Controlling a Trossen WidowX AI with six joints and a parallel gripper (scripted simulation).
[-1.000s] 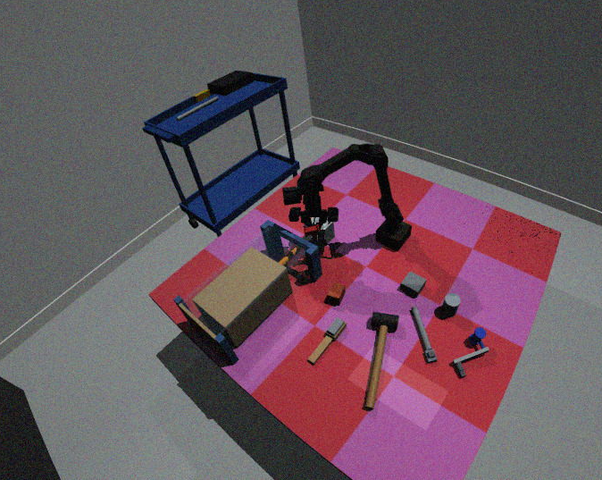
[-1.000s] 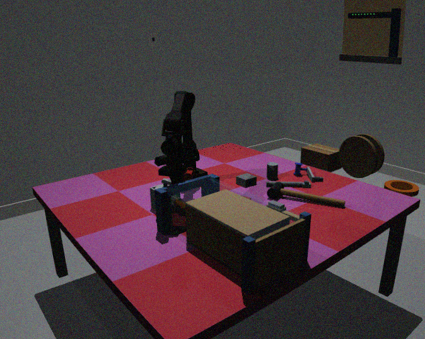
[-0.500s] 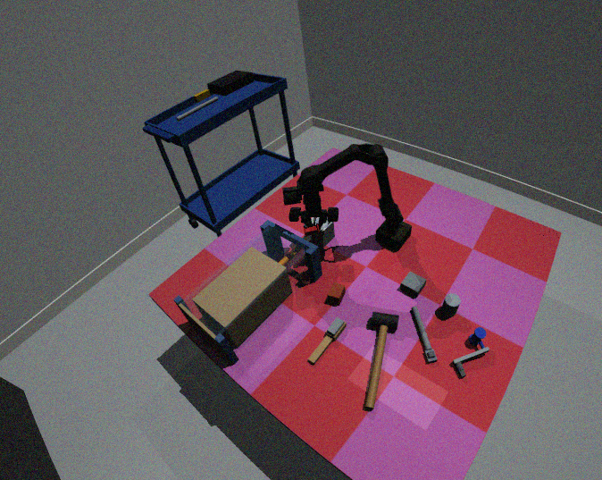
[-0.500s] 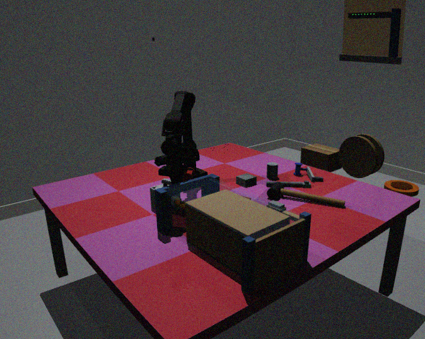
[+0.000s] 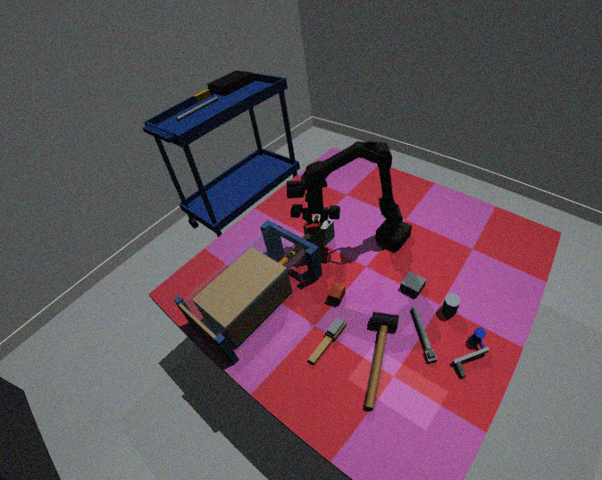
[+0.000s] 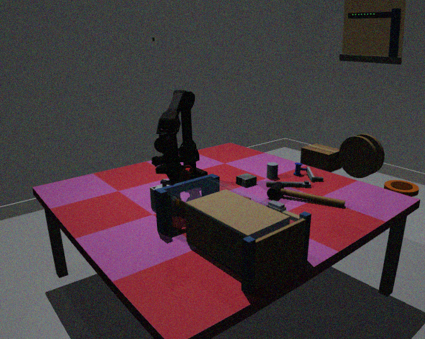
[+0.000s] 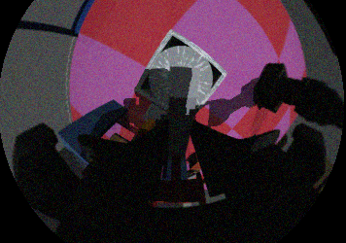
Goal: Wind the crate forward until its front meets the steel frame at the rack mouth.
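The red knob lies 40 mm ahead of my gripper tip, 30 mm to the left of it and 50 mm above it. The rest, counted from my gripper tip: frame (120 mm ahead, 20 mm to the right); red-knobbed winch handle (10 mm ahead, 10 mm to the left, 20 mm above); grey winch (60 mm behind, 40 mm to the right, 80 mm below).
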